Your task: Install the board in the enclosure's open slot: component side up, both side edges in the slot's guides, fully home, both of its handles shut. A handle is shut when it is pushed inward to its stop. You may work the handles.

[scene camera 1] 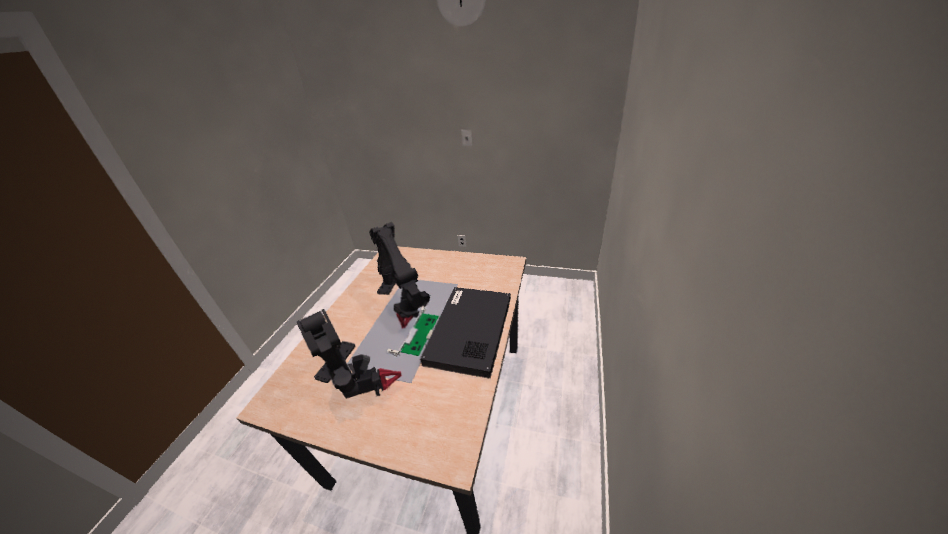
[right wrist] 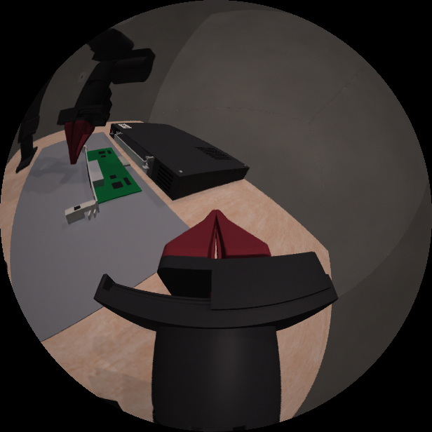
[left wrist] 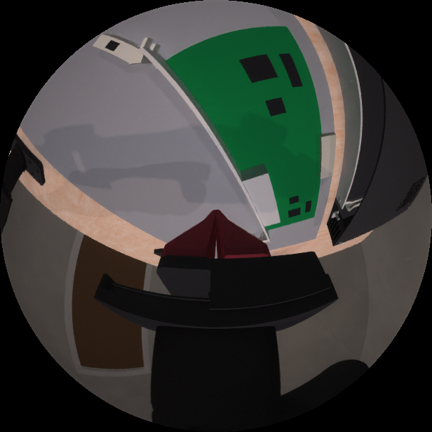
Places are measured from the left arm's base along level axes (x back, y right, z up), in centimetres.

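Pixels of known places: left gripper, fingertip midpoint: [scene camera 1: 403, 328]; right gripper, fingertip midpoint: [scene camera 1: 401, 373]; left arm's base, origin of the base link: [scene camera 1: 390, 282].
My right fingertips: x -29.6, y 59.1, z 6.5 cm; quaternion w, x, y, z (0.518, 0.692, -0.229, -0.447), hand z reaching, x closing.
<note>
Ahead of a thing's pixels: the offset from my right fingertips to its middle. "spot": to the spot under its first point. Level surfaces: height alone.
The green board @[spot: dz -5.9, dx +0.2, dy -28.1 cm] [scene camera 1: 425, 328] [left wrist: 225, 95] [right wrist: 115, 167] lies component side up on the grey mat @[dz -6.3 cm] [scene camera 1: 381, 334] [left wrist: 60, 100] [right wrist: 75, 270], outside the enclosure @[dz -4.0, dx -19.0, dy -29.2 cm] [scene camera 1: 467, 325] [left wrist: 395, 150] [right wrist: 190, 150]. Its front strip faces away from the enclosure. One pale handle [left wrist: 119, 49] sticks outward at the left arm's end; another handle @[spot: dz -4.7, dx +9.1, dy -12.5 cm] [scene camera 1: 393, 352] [right wrist: 81, 212] sticks outward at the right arm's end. The open slot [right wrist: 132, 150] faces the board. My left gripper [scene camera 1: 403, 325] [left wrist: 215, 215] [right wrist: 73, 163] is shut and empty, above the mat beside the front strip. My right gripper [scene camera 1: 400, 376] [right wrist: 215, 215] is shut and empty, beyond the mat's lower end.
The wooden table @[dz -6.5 cm] [scene camera 1: 411, 424] [right wrist: 300, 240] carries the mat and the enclosure. The enclosure stands along the table's right edge in scene camera 1, with a strip of wood between it and the mat in the wrist views. The left arm reaches over the mat's upper part.
</note>
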